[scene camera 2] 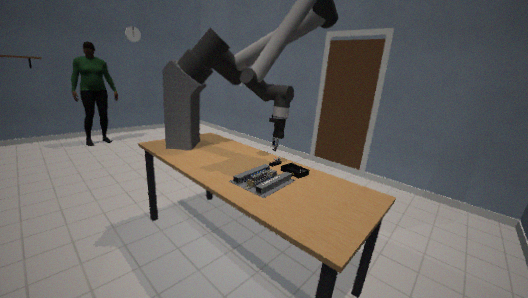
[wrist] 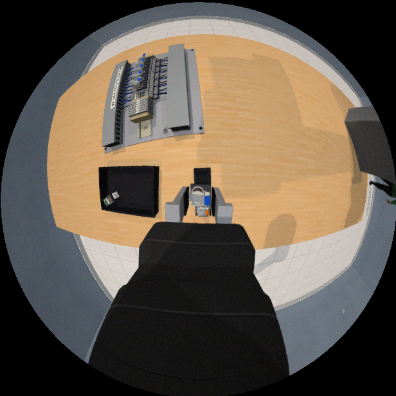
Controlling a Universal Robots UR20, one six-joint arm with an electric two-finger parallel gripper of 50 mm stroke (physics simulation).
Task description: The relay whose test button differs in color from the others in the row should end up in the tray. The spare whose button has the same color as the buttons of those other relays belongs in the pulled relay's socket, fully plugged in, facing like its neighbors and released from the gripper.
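Places are measured from the arm's base along level axes (x back, y left, z down), in metres.
Where they show: gripper, fingertip midpoint: [scene camera 2: 274, 146]; arm's base, origin of the base link: [scene camera 2: 190, 72].
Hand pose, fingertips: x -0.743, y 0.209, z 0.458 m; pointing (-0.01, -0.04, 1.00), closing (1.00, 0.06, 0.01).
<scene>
Things, the pixels of their top centre, and the offset from my fingertips. Level surfaces: height alone.
- black spare holder, middle of its top: [scene camera 2: 275, 161] dx +0.000, dy +0.025, dz +0.119 m
- black tray, middle of its top: [scene camera 2: 295, 167] dx -0.182, dy +0.008, dz +0.107 m
- grey panel, middle of its top: [scene camera 2: 263, 179] dx -0.133, dy -0.260, dz +0.132 m
- table, its level: dz +0.142 m
My gripper [scene camera 2: 274, 148] [wrist: 199, 195] is shut on a spare relay with a blue button [wrist: 198, 194], held upright above the black spare holder [scene camera 2: 275, 162] [wrist: 202, 170]. Part of a spare with an orange button [wrist: 206, 213] shows below it; the rest of the holder is hidden. The black tray [scene camera 2: 295, 170] [wrist: 156, 192] holds a relay [wrist: 110, 198] tipped against its wall; its button color is hard to tell. Relays with blue buttons [wrist: 140, 79] [wrist: 142, 65] stand in the row on the panel. A dark socket [wrist: 141, 86] at the row's near end seems to hold no relay.
The grey panel [scene camera 2: 264, 195] [wrist: 196, 90] carries two raised wiring ducts [wrist: 178, 90] [wrist: 115, 107] beside the row, blue wires and terminal blocks [wrist: 141, 107]. The robot's pedestal [scene camera 2: 181, 112] [wrist: 367, 140] stands on the table [scene camera 2: 325, 210]. A person in green [scene camera 2: 91, 72] stands beyond the table.
</scene>
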